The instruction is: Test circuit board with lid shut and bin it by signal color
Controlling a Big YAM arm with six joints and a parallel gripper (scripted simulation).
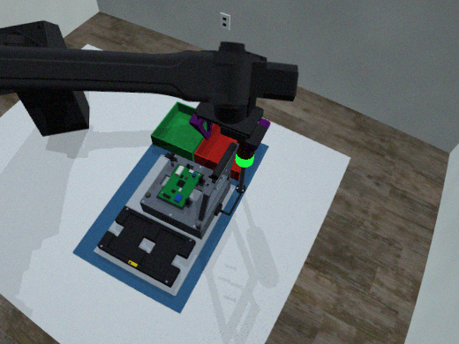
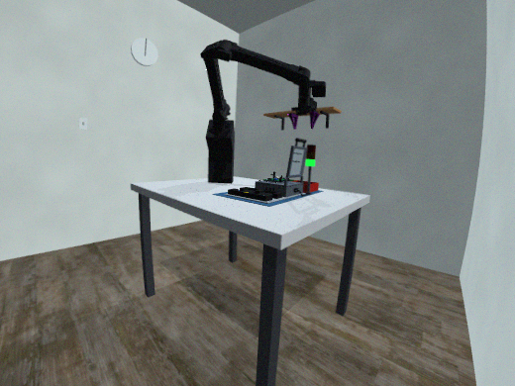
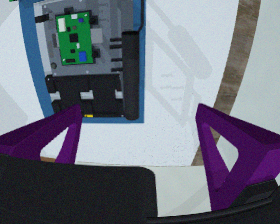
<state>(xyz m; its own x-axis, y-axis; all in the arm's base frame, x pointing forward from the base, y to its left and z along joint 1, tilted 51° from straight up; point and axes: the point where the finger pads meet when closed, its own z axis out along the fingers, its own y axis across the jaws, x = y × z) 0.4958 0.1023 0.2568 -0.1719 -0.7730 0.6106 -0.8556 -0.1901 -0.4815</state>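
The green circuit board lies 13 cm behind my hand, 3 cm to the left of it and 26 cm below it. Also, from my hand: black latch hook: 18 cm behind, 10 cm to the left, 25 cm below; then red bin: 5 cm behind, 21 cm to the left, 32 cm below; then tester lid: 2 cm behind, 15 cm below.
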